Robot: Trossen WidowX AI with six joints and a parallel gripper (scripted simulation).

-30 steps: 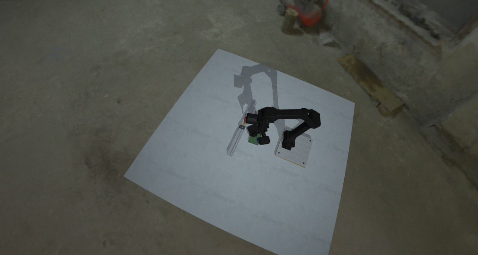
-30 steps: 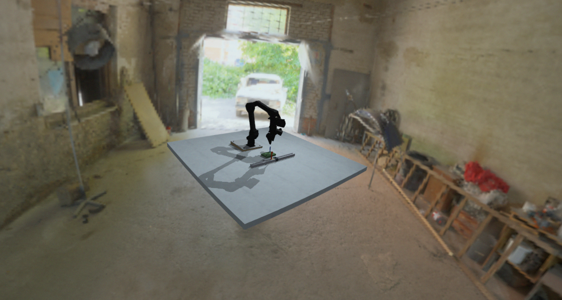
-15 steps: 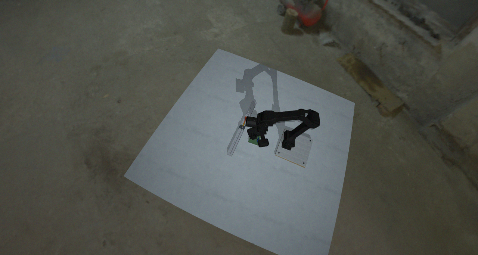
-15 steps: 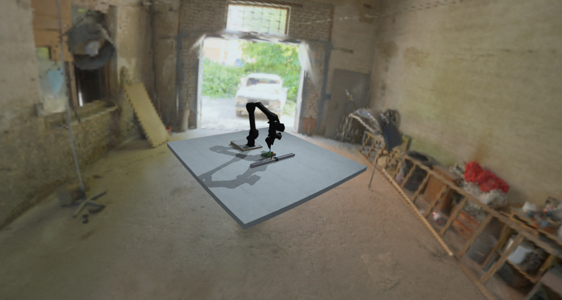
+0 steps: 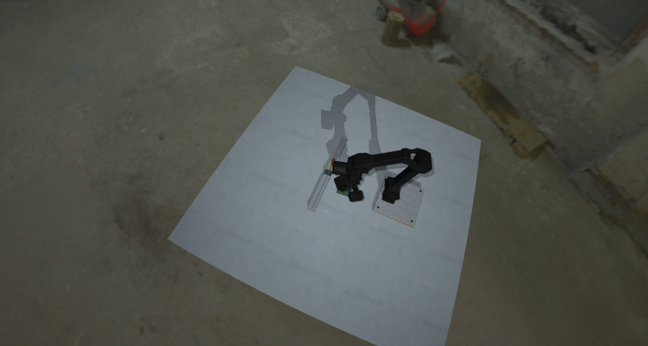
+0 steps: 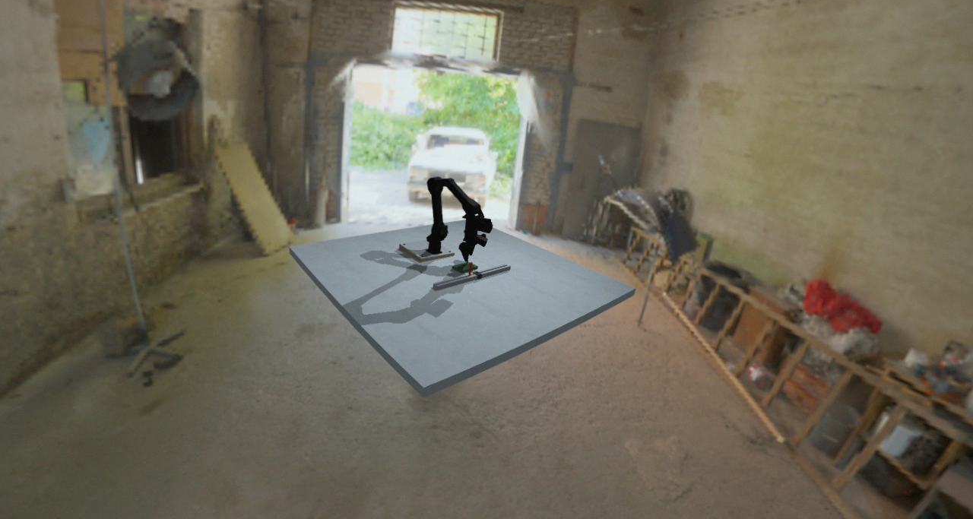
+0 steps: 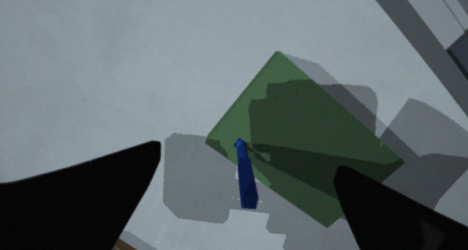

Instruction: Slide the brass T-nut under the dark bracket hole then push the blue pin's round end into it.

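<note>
My gripper tip is now 1 cm above the blue pin. Also, from my gripper tip: brass T-nut 12 cm ahead, 8 cm to the right; aluminum rail 13 cm ahead, 6 cm to the right, 3 cm below; green tray 3 cm below, 2 cm to the right, 1 cm ahead.
</note>
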